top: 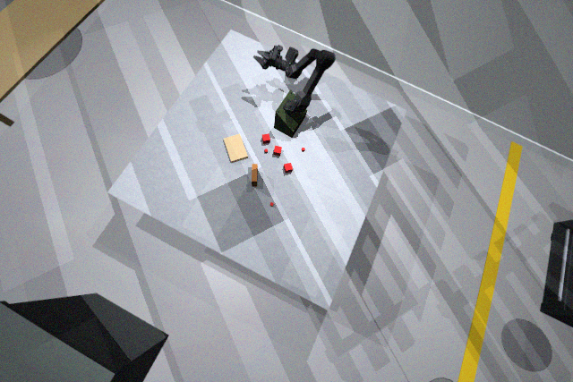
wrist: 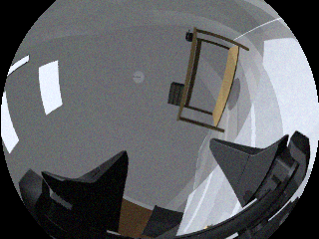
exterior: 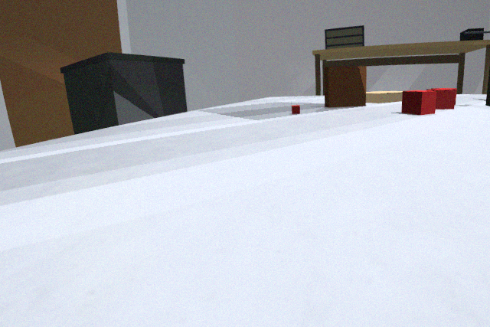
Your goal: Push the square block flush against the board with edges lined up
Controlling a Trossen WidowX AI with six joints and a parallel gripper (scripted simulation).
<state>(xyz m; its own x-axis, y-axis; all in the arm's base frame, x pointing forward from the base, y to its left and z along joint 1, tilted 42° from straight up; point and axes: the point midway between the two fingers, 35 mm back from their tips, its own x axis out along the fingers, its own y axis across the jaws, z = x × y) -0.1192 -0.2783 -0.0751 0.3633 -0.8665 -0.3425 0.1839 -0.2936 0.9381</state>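
Right now the orange square block is 52 cm ahead of my gripper tip, 32 cm to the left of it and 25 cm below it. From my gripper tip the other things lie so: board (43 cm ahead, 13 cm to the left, 28 cm below).
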